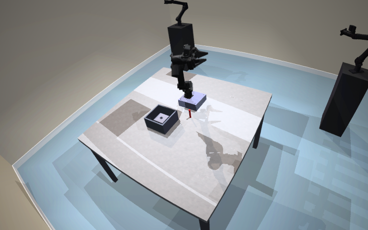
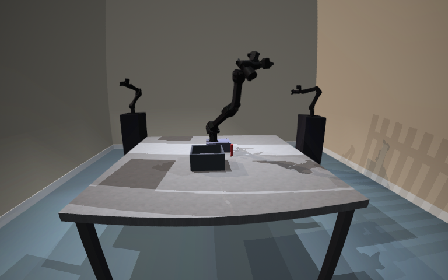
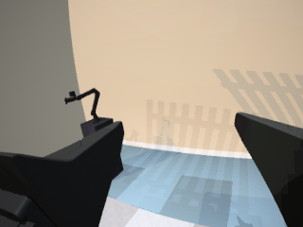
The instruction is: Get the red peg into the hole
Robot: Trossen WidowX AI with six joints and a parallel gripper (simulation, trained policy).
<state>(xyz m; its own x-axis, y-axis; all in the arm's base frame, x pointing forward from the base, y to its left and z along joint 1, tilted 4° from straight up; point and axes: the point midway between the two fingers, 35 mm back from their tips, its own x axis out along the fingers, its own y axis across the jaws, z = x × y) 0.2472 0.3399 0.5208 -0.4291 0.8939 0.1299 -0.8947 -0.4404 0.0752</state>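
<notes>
Now: the red peg 57 cm below my gripper tip, 23 cm to the right of it and 4 cm behind it. From my gripper tip the other things lie so: light plate (56 cm below, 38 cm to the right, 13 cm ahead); then dark blue box (58 cm below, 38 cm to the right, 13 cm ahead).
</notes>
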